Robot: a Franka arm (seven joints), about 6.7 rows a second.
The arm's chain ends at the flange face. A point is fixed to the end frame.
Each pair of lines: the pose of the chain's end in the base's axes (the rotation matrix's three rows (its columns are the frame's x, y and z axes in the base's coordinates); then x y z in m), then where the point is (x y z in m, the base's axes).
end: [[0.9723, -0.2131, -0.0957], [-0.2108, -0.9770, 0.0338], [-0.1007, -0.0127, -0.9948]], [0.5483, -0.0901, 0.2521]
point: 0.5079 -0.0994 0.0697
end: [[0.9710, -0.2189, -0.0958], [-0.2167, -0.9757, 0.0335], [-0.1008, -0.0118, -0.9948]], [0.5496, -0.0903, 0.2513]
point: 0.5091 -0.0995 0.0689
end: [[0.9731, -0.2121, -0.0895], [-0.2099, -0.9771, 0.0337], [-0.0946, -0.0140, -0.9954]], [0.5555, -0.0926, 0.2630]
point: 0.5162 -0.1019 0.0804
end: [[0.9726, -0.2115, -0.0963], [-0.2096, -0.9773, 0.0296], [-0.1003, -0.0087, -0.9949]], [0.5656, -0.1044, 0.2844]
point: 0.5251 -0.1145 0.1021
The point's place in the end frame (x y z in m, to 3 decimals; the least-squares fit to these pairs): -0.019 0.020 0.185
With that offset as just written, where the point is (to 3 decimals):
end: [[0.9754, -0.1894, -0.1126], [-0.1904, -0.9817, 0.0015], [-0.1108, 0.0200, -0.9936]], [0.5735, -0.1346, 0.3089]
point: 0.530 -0.150 0.128
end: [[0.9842, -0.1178, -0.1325], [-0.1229, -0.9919, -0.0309], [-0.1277, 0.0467, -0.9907]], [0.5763, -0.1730, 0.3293]
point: 0.531 -0.196 0.149
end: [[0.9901, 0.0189, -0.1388], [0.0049, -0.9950, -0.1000], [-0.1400, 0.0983, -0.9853]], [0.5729, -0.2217, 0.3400]
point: 0.529 -0.260 0.162
